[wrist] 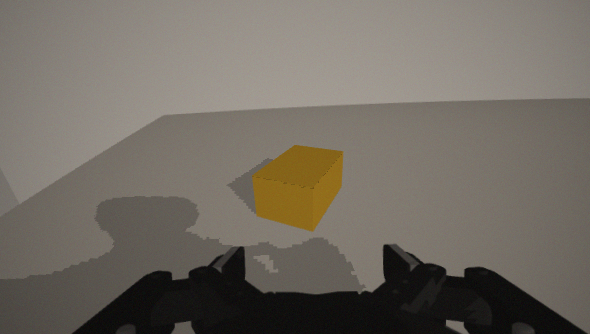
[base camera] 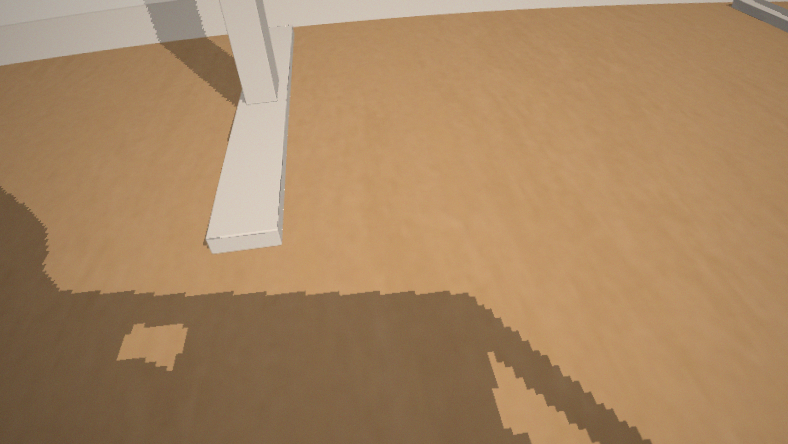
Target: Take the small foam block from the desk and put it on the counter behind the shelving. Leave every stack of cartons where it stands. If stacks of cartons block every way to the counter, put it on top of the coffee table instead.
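Frame: origin at the arm's base, x ahead, y left, z up, level; metres.
Seen in the pictures: gripper, between the fingertips: [wrist: 313, 261].
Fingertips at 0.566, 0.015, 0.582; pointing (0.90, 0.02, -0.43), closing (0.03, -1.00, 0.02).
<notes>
Pixels of each thing's middle, then the offset from my fingertips to it, as dx, dy, dz. "pt": a spot on its surface instead. Level surfaces: height alone.
- small foam block, middle of its body: [wrist: 302, 181] +0.117, +0.011, -0.006
- grey desk top, height of its surface: dz -0.029
- upright leg, a spot on its surface: [base camera: 253, 55] pt +0.189, +0.223, -0.874
- brown floor, height of its surface: dz -0.979
The small foam block [wrist: 298, 185] is a yellow-orange box. In the wrist view it sits on the grey desk top [wrist: 450, 165], near the middle of the picture and turned at an angle. My gripper [wrist: 313, 261] is open and empty. Its two black fingertips stand wide apart at the bottom of the wrist view, and the block shows beyond them, apart from both. The counter, the shelving, the carton stacks and the coffee table cannot be made out in these views.
In the base camera view a white foot bar [base camera: 250, 170] with an upright leg [base camera: 253, 55] stands on the brown floor [base camera: 496, 165], left of the middle. A pale wall [base camera: 386, 8] runs along the back. Part of a grey bar [base camera: 763, 13] shows at the top right.
</notes>
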